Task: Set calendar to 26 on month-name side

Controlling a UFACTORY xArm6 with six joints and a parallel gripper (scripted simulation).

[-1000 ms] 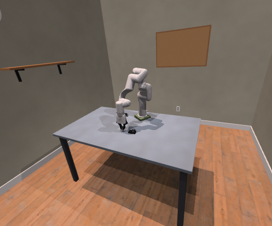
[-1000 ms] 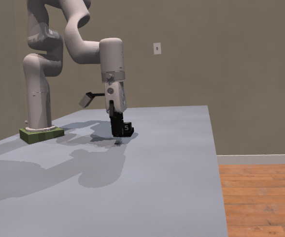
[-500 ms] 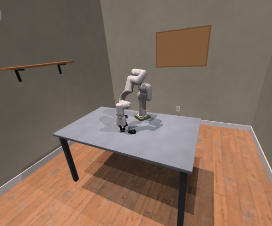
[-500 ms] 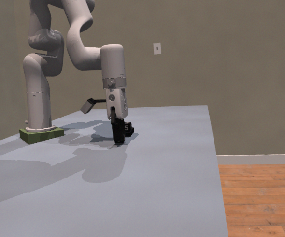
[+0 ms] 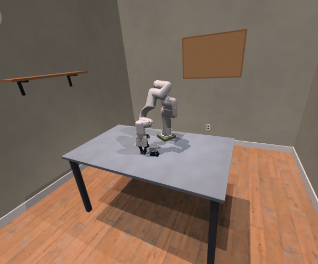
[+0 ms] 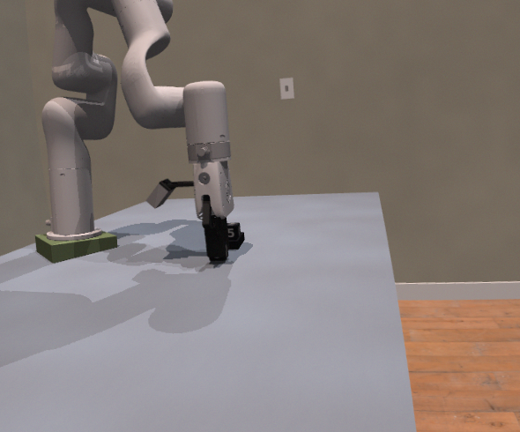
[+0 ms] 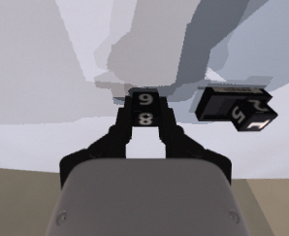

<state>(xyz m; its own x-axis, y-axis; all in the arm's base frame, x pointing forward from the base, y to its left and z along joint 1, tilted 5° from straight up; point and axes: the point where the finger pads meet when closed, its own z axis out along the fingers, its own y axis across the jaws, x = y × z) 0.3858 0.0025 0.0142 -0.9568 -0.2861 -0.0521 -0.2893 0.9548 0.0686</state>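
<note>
Now: hand 1 cm above the black cube. Also, from my hand: black calendar tray (3 cm behind, 10 cm to the left, 2 cm below).
</note>
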